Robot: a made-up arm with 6 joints. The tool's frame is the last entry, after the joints.
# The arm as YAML. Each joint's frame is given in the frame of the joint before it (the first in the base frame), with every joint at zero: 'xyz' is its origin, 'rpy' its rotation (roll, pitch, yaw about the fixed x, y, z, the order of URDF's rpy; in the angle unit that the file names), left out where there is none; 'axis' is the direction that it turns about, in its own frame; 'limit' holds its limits. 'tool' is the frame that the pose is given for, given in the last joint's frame.
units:
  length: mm
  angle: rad
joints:
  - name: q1
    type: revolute
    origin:
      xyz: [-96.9, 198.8, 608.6]
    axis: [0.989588, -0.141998, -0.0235]
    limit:
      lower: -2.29
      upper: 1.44
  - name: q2
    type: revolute
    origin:
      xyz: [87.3, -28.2, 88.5]
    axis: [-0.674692, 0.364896, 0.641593]
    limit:
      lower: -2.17
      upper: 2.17
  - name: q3
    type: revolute
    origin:
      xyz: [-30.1, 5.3, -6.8]
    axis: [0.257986, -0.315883, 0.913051]
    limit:
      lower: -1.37
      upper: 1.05
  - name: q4
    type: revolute
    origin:
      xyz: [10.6, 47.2, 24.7]
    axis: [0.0, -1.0, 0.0]
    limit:
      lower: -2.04
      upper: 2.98
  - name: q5
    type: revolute
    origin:
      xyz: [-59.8, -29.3, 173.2]
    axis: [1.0, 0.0, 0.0]
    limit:
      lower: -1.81
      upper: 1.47
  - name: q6
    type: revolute
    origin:
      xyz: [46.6, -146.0, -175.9]
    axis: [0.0, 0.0, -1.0]
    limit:
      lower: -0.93
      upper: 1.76
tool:
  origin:
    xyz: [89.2, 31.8, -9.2]
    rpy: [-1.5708, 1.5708, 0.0]
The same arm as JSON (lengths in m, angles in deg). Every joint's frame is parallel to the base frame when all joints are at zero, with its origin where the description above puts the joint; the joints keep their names.
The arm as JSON. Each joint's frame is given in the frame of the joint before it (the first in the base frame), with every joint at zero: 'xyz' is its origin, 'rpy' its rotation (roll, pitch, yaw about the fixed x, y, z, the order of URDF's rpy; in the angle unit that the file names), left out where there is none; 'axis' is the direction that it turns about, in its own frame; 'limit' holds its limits. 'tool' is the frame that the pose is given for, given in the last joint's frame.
{"units": {"length": "m", "angle": "deg"}, "joints": [{"name": "q1", "type": "revolute", "origin": {"xyz": [-0.0969, 0.1988, 0.6086]}, "axis": [0.989588, -0.141998, -0.0235], "limit": {"lower": -131.21, "upper": 82.51}}, {"name": "q2", "type": "revolute", "origin": {"xyz": [0.0873, -0.0282, 0.0885]}, "axis": [-0.674692, 0.364896, 0.641593], "limit": {"lower": -124.33, "upper": 124.33}}, {"name": "q3", "type": "revolute", "origin": {"xyz": [-0.0301, 0.0053, -0.0068]}, "axis": [0.257986, -0.315883, 0.913051], "limit": {"lower": -78.5, "upper": 60.16}}, {"name": "q4", "type": "revolute", "origin": {"xyz": [0.0106, 0.0472, 0.0247]}, "axis": "-y", "limit": {"lower": -116.88, "upper": 170.74}}, {"name": "q5", "type": "revolute", "origin": {"xyz": [-0.0598, -0.0293, 0.1732]}, "axis": "+x", "limit": {"lower": -103.71, "upper": 84.22}}, {"name": "q6", "type": "revolute", "origin": {"xyz": [0.0466, -0.146, -0.1759]}, "axis": "-z", "limit": {"lower": -53.29, "upper": 100.84}}], "tool": {"origin": {"xyz": [0.0892, 0.0318, -0.0092], "rpy": [-90.0, 90.0, 0.0]}}}
